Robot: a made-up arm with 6 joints.
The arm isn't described. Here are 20 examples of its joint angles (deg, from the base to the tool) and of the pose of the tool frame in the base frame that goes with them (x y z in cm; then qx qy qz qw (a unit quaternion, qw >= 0)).
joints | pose
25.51 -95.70 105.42 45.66 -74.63 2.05 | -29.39 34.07 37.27 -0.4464 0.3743 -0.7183 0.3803
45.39 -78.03 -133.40 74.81 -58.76 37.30 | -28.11 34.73 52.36 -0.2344 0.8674 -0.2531 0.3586
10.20 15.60 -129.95 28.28 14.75 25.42 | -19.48 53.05 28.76 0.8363 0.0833 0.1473 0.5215
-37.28 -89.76 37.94 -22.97 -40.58 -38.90 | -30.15 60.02 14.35 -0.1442 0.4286 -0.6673 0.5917
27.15 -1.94 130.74 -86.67 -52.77 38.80 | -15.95 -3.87 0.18 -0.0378 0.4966 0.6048 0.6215
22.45 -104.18 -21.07 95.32 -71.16 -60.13 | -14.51 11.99 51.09 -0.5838 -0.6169 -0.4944 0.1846
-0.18 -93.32 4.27 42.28 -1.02 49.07 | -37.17 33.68 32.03 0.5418 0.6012 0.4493 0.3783
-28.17 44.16 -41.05 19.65 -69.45 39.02 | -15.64 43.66 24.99 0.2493 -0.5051 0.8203 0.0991
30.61 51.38 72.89 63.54 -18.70 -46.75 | -35.12 40.78 44.81 0.2187 0.7762 -0.1320 0.5764
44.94 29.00 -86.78 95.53 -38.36 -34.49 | -32.04 18.66 59.08 0.9113 0.1069 0.3873 0.0904
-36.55 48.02 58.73 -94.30 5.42 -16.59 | 4.90 1.84 -21.86 0.1887 0.0021 0.8129 0.5510
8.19 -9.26 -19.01 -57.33 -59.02 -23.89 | -6.28 45.95 70.23 0.0593 0.9083 -0.3964 0.1200
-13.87 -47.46 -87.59 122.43 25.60 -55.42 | -34.34 47.29 18.20 0.2644 0.0468 0.3638 0.8920
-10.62 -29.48 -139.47 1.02 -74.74 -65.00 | 6.05 8.52 1.83 0.0063 0.2914 0.9501 0.1108
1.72 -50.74 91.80 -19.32 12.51 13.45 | -31.58 -0.21 36.83 -0.3926 0.2664 -0.1212 0.8719
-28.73 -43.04 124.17 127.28 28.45 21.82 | 6.09 9.73 -0.14 -0.2164 -0.4015 -0.8625 0.2192
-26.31 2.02 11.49 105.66 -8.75 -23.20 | -18.71 12.46 -5.39 -0.3907 0.0246 -0.9005 0.1895
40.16 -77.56 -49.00 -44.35 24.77 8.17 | -31.73 58.37 42.12 0.9009 -0.1134 0.4167 0.0440
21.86 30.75 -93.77 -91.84 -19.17 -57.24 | 18.80 45.08 67.62 0.3137 0.9085 -0.2554 0.1048
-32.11 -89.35 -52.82 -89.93 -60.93 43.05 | 9.56 69.64 9.21 -0.1639 -0.3362 0.9072 0.1927
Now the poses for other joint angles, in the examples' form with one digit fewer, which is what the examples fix.
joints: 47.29 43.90 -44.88 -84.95 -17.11 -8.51
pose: 13.6 8.8 73.9 -0.103 -0.994 0.015 0.039
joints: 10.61 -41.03 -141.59 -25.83 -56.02 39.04
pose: -7.6 16.4 0.1 -0.031 0.387 0.548 0.741
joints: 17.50 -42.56 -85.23 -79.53 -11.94 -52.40
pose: -3.3 75.5 25.0 -0.109 0.668 -0.679 0.284
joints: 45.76 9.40 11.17 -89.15 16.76 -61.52
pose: -17.9 -9.9 72.7 0.457 0.681 0.452 0.350
